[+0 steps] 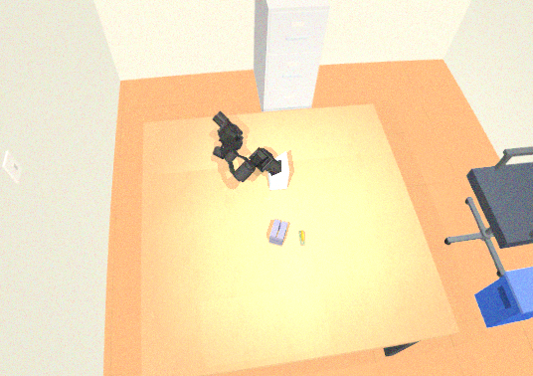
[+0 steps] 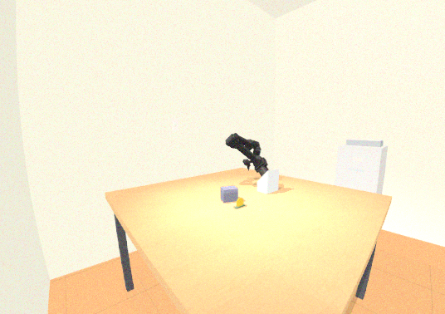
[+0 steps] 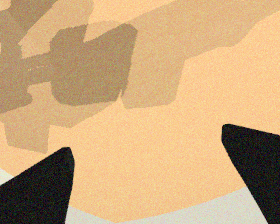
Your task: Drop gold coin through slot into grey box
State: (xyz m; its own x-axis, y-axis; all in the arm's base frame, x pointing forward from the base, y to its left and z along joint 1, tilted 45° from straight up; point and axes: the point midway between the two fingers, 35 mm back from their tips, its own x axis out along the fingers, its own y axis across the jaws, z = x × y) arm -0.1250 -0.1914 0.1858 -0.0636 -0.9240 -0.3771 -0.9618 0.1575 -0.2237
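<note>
Now: the gold coin 45 cm ahead of my gripper tip, 39 cm to the left of it and 5 cm below it.
</note>
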